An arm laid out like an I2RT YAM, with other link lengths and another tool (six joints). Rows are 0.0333 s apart.
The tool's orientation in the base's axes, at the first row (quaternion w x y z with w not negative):
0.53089 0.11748 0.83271 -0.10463
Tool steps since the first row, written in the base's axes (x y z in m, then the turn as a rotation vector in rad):
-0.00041 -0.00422 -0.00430 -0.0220 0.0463 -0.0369
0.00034 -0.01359 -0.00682 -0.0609 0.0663 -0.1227
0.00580 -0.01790 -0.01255 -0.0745 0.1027 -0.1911
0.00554 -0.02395 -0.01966 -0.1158 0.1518 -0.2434
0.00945 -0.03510 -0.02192 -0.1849 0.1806 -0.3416
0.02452 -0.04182 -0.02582 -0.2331 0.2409 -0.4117
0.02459 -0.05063 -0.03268 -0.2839 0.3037 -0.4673
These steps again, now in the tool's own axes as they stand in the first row. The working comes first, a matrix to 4 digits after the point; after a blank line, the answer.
The tool's axes in the first row as the columns of a matrix, in the base's axes (used below as rounded here):
-0.4087 0.3067 0.8596
0.0846 0.9505 -0.2990
-0.9087 -0.0495 -0.4144

0.00372 -0.00392 0.00269 0.0464 0.0391 -0.0175
0.00491 -0.01248 0.00718 0.1420 0.0504 -0.0213
0.00752 -0.01461 0.01554 0.2128 0.0842 -0.0156
0.01357 -0.02009 0.02007 0.2813 0.1208 -0.0441
0.01309 -0.02938 0.02770 0.4013 0.1319 -0.0714
0.00990 -0.03095 0.04428 0.4898 0.1779 -0.1018
0.01536 -0.03896 0.04982 0.5664 0.2247 -0.1412

